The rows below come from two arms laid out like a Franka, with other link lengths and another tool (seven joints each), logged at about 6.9 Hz.
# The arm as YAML. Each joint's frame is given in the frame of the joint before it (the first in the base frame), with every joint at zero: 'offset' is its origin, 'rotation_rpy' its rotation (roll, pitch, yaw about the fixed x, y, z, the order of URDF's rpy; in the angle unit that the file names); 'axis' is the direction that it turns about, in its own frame. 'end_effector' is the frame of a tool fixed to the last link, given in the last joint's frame.
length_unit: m
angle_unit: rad
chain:
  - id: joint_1
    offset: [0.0, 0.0, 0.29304]
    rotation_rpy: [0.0, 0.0, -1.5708]
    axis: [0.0, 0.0, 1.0]
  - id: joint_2
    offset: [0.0, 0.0, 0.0]
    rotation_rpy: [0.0, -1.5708, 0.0]
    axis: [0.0, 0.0, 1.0]
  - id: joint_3
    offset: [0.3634, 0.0, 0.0]
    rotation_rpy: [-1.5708, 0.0, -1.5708]
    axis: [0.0, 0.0, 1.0]
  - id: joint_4
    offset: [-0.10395, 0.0, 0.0]
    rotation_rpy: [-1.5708, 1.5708, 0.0]
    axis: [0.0, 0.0, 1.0]
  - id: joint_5
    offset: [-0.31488, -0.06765, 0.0]
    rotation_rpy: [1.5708, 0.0, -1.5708]
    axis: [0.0, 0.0, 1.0]
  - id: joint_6
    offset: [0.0, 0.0, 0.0]
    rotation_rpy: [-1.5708, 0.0, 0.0]
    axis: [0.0, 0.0, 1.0]
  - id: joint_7
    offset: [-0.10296, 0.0, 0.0]
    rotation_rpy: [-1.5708, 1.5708, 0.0]
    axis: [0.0, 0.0, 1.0]
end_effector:
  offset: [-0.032, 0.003, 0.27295]
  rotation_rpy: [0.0, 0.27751, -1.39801]
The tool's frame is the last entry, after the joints.
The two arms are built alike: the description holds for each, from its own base.
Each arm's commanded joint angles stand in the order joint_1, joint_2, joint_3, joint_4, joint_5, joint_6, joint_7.
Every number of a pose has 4 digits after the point. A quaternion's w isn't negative.
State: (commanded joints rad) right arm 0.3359 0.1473 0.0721 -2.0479 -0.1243 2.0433 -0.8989; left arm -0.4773 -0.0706 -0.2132 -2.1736 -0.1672 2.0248 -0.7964
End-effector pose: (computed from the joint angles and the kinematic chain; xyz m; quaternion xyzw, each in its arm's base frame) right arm 0.5118 0.1778 0.2213 0.5518 -0.8030 0.1126 0.1949; left arm 0.3476 -0.3533 0.2829 0.0028 -0.9775 0.0289 0.2088
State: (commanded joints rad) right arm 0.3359 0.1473 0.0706 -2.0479 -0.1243 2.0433 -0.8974; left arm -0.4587 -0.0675 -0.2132 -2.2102 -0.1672 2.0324 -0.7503
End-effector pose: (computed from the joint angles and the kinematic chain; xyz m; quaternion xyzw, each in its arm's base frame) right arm 0.5121 0.1769 0.2213 0.5505 -0.8039 0.1125 0.1951; left arm 0.3435 -0.3393 0.2675 -0.0079 -0.9752 0.0198 0.2202
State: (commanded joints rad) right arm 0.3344 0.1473 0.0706 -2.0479 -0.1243 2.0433 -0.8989; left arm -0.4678 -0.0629 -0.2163 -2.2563 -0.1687 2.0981 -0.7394
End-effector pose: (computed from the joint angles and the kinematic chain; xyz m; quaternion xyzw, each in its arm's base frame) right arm 0.5124 0.1762 0.2213 0.5506 -0.8039 0.1124 0.1951; left arm 0.3406 -0.3416 0.2534 -0.0153 -0.9766 0.0219 0.2134
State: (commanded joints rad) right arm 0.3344 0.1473 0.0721 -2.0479 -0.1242 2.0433 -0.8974; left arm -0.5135 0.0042 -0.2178 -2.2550 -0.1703 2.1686 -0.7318
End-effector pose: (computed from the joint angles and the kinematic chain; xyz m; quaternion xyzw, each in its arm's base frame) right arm 0.5121 0.1770 0.2213 0.5505 -0.8039 0.1124 0.1950; left arm 0.3379 -0.3673 0.2296 -0.0383 -0.9758 0.0225 0.2142
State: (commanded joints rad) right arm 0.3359 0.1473 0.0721 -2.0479 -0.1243 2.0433 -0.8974; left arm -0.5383 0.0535 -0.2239 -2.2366 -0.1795 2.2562 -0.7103
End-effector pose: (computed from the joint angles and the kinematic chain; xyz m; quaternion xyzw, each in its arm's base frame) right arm 0.5118 0.1777 0.2213 0.5512 -0.8035 0.1125 0.1950; left arm 0.3483 -0.3963 0.2226 -0.0603 -0.9780 0.0413 0.1953
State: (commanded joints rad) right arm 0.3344 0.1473 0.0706 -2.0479 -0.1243 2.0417 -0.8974; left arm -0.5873 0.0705 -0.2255 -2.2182 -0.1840 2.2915 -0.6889
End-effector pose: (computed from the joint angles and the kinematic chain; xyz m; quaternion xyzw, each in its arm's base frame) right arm 0.5120 0.1760 0.2212 0.5499 -0.8041 0.1122 0.1959; left arm 0.3393 -0.4246 0.2258 -0.0947 -0.9773 0.0491 0.1830
